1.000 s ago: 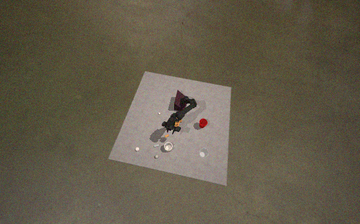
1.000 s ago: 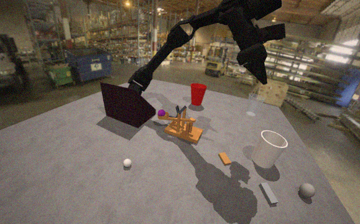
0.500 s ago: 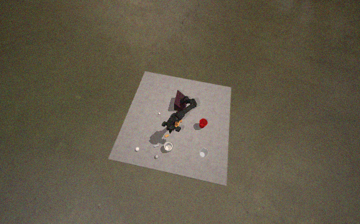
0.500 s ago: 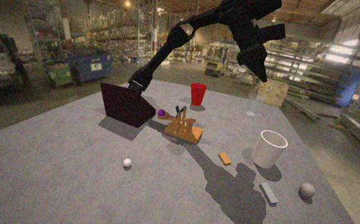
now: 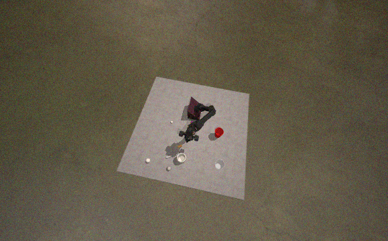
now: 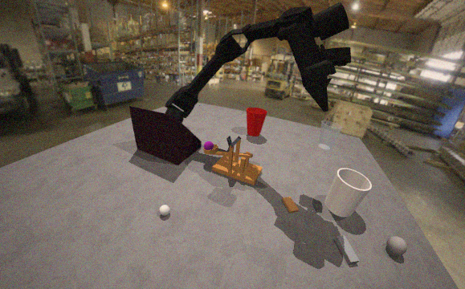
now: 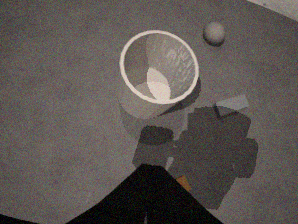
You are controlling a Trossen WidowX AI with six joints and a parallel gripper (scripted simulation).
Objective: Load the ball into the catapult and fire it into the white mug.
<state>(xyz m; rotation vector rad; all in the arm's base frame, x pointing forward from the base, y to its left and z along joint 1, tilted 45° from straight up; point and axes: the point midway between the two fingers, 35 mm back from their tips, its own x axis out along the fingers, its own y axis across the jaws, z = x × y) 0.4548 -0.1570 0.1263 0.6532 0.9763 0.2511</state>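
The purple ball is 310 mm behind my gripper tip, 180 mm below it and 10 mm to the left of it. From my gripper tip the other things lie so: orange block 240 mm below, 80 mm to the right, 30 mm behind; then catapult 240 mm behind, 190 mm below, 20 mm to the left; then white mug 210 mm below, 120 mm ahead, 40 mm to the right.
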